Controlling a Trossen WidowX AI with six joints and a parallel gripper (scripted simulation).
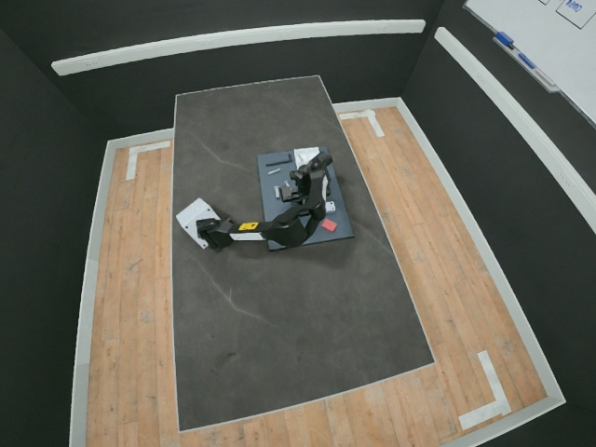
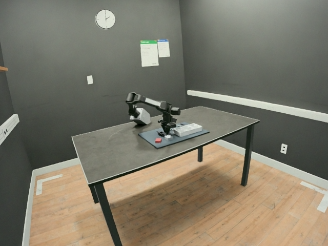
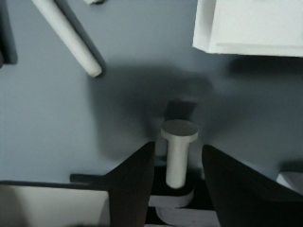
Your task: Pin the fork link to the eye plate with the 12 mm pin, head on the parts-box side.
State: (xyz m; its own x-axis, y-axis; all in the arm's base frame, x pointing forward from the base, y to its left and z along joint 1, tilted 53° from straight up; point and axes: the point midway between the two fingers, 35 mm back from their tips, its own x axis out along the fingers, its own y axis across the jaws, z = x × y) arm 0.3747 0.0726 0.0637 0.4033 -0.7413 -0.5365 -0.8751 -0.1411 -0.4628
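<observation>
My hand is 40 mm to the left of the eye plate and 30 mm above it. Also, from my hand: grey block: 80 mm ahead, 60 mm to the right, 20 mm below; red block: 130 mm to the right, 50 mm ahead, 30 mm below; blue-grey mat: 60 mm to the left, 50 mm below, 10 mm ahead.
</observation>
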